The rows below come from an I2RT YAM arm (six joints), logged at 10 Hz.
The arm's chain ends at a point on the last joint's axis. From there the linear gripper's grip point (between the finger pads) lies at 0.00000 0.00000 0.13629 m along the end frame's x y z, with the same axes.
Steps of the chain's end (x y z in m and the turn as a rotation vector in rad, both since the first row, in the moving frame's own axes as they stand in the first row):
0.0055 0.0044 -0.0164 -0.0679 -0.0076 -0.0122
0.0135 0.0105 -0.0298 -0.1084 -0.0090 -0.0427
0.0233 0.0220 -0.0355 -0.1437 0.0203 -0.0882
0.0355 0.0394 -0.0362 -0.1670 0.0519 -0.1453
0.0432 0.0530 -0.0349 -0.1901 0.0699 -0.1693
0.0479 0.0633 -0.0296 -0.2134 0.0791 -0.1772
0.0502 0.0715 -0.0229 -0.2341 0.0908 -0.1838
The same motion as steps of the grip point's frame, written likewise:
0.0045 0.0137 -0.0167 -0.0679 -0.0076 -0.0122
0.0126 0.0253 -0.0306 -0.1084 -0.0090 -0.0427
0.0269 0.0414 -0.0369 -0.1437 0.0203 -0.0882
0.0442 0.0615 -0.0383 -0.1670 0.0519 -0.1453
0.0548 0.0778 -0.0377 -0.1901 0.0699 -0.1693
0.0611 0.0910 -0.0331 -0.2134 0.0791 -0.1772
0.0653 0.1018 -0.0272 -0.2341 0.0908 -0.1838

